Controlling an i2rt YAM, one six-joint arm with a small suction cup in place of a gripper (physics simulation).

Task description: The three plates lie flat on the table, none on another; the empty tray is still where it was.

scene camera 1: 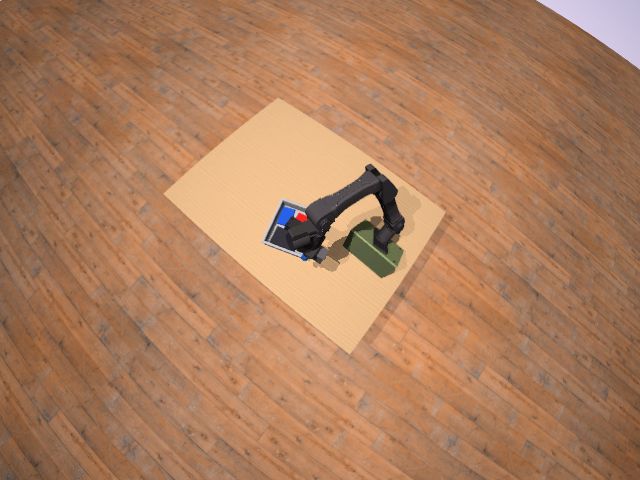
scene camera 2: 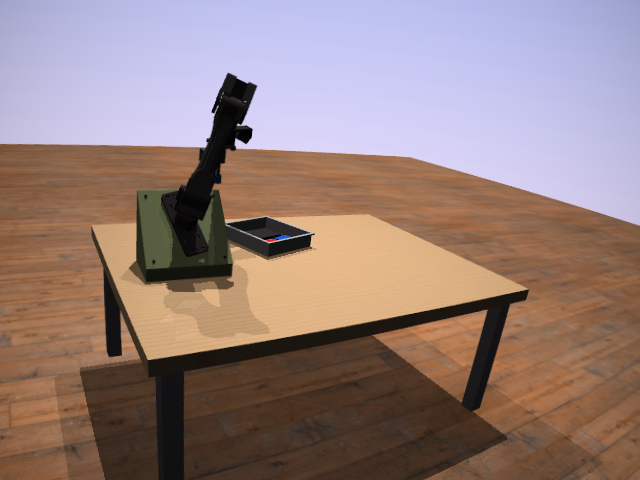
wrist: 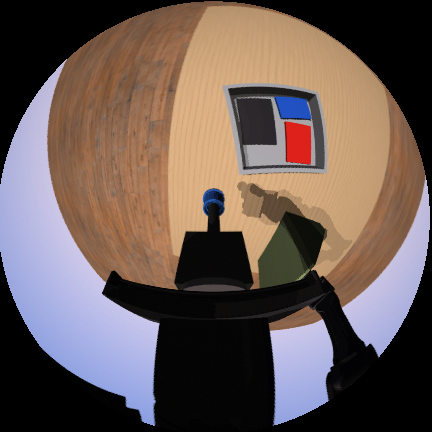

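Seen in the pictures: end effector, tool point: (scene camera 1: 304, 257) (scene camera 2: 217, 182) (wrist: 213, 197); arm's base, origin of the base link: (scene camera 1: 379, 241) (scene camera 2: 184, 223) (wrist: 297, 271).
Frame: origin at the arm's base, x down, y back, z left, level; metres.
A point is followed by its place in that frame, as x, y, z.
The grey tray (scene camera 1: 273, 225) @[0.115, -0.468, 0.157] (scene camera 2: 290, 244) @[0.109, -0.394, 0.009] (wrist: 326, 145) @[0.083, -0.358, -0.004] stands on the table with three plates inside. In the wrist view, a black plate (wrist: 256, 121) @[0.121, -0.377, 0.182] lies at the tray's left, a blue plate (scene camera 1: 285, 215) @[0.120, -0.450, 0.080] (scene camera 2: 283, 237) @[0.120, -0.437, 0.111] (wrist: 294, 108) @[0.120, -0.440, 0.080] at its upper right, and a red plate (scene camera 1: 301, 217) @[0.120, -0.378, 0.046] (scene camera 2: 271, 240) @[0.120, -0.375, 0.095] (wrist: 298, 143) @[0.120, -0.342, 0.065] below the blue one. The plates lie apart from each other. In scene camera 1 the arm hides part of the tray. My suction cup (scene camera 1: 304, 257) @[-0.056, -0.234, 0.258] (scene camera 2: 217, 178) (wrist: 213, 199) is blue, off and bare, and hangs above the table near the tray, touching nothing.
The green base block (scene camera 1: 373, 251) @[-0.055, -0.008, 0.081] (scene camera 2: 180, 237) @[0.028, 0.026, -0.037] (wrist: 287, 255) @[0.003, -0.072, 0.070] carries the arm (scene camera 1: 343, 198) @[-0.391, -0.192, 0.125] (scene camera 2: 209, 149) @[-0.220, -0.031, -0.066] and stands near one edge of the wooden table (scene camera 1: 248, 155) @[0.133, -0.832, -0.118] (scene camera 2: 361, 279) @[0.134, -0.458, -0.278] (wrist: 200, 125) @[0.134, -0.363, 0.325]. The tray's raised walls surround the plates. The arm's shadow falls on the table.
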